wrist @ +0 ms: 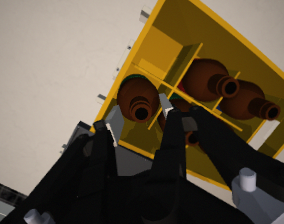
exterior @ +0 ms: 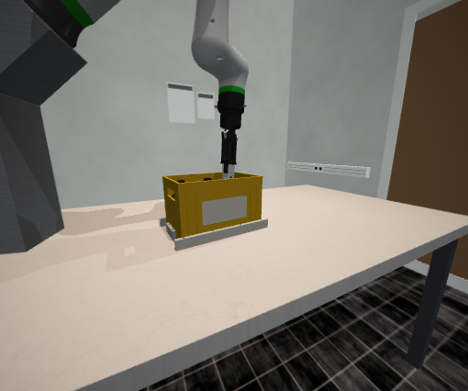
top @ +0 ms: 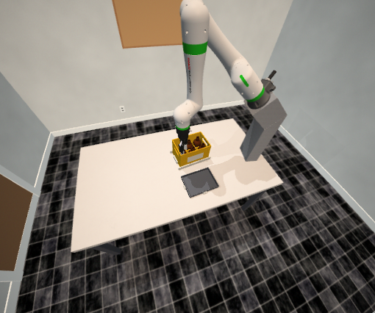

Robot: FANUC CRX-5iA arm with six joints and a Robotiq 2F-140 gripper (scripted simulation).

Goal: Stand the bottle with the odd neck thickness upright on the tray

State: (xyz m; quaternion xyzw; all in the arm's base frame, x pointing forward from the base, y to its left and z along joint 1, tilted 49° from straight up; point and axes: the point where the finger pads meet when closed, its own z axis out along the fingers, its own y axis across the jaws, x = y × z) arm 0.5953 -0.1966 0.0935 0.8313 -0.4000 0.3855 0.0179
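My hand is 80 mm past the brown bottle, 20 mm to the right of it and 80 mm above it. Also, from my hand: crate (100 mm behind, 20 mm to the right, 90 mm below); then dark grey tray (20 mm ahead, 230 mm to the left, 160 mm below).
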